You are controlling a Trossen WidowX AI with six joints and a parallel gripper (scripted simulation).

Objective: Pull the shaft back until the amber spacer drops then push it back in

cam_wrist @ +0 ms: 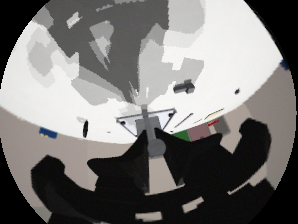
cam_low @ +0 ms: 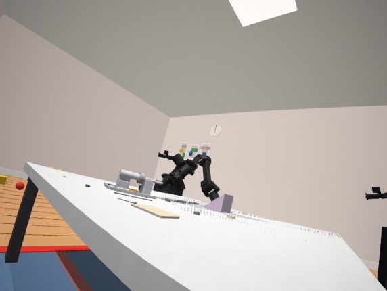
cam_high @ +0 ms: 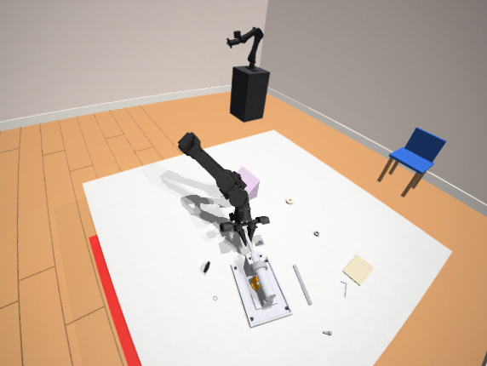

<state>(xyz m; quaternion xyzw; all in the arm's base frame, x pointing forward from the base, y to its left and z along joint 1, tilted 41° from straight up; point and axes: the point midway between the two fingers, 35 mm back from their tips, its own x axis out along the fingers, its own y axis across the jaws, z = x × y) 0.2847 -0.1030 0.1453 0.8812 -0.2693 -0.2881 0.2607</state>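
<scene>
The steel shaft lies 40 mm ahead of my gripper tip, 10 mm to the right of it and 30 mm above it. From my gripper tip the other things lie so: grey bar 220 mm ahead, 90 mm to the left, 50 mm below; black piece 20 mm behind, 170 mm to the right, 30 mm below; amber spacer 130 mm ahead, 40 mm to the right, 40 mm below.
</scene>
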